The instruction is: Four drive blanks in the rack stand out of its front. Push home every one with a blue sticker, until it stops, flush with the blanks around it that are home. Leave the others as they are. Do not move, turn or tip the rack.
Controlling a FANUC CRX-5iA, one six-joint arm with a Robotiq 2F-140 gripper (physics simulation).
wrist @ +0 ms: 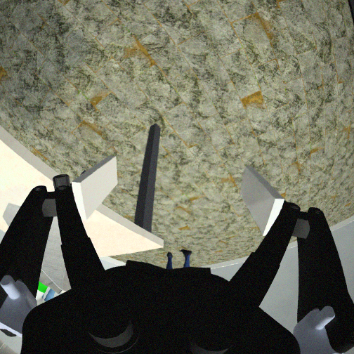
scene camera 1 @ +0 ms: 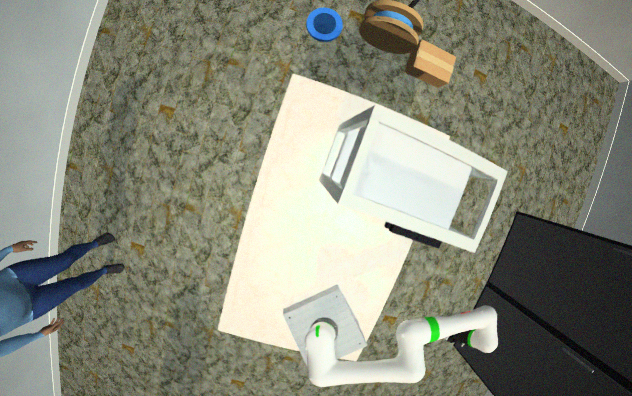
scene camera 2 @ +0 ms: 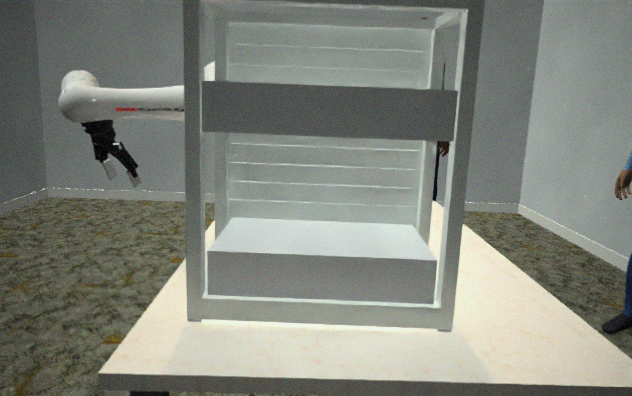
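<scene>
The rack (scene camera 1: 440,145) (scene camera 2: 195,200) is a white open frame standing upright on the table. In the scene camera 2 view a grey block (scene camera 2: 327,111) spans its upper part and another grey block (scene camera 2: 320,277) sits at its bottom. A black strip (scene camera 1: 412,235) sticks out along its long side facing the robot's end of the table. The separate drive blanks and any blue stickers cannot be made out. My gripper (scene camera 2: 122,174) (wrist: 179,174) is open and empty, fingers pointing down, clear of the rack and beyond the table's side. In the scene camera 1 view the arm largely hides it.
The table (scene camera 1: 270,200) (scene camera 2: 325,350) (wrist: 125,235) carries the rack and the arm's grey base plate (scene camera 1: 302,312). A black cabinet (scene camera 1: 565,270) stands beside the arm. A blue ring (scene camera 1: 310,25), a cable reel (scene camera 1: 390,39) and a carton (scene camera 1: 435,62) are beyond the rack. A person (scene camera 1: 15,300) stands at the left.
</scene>
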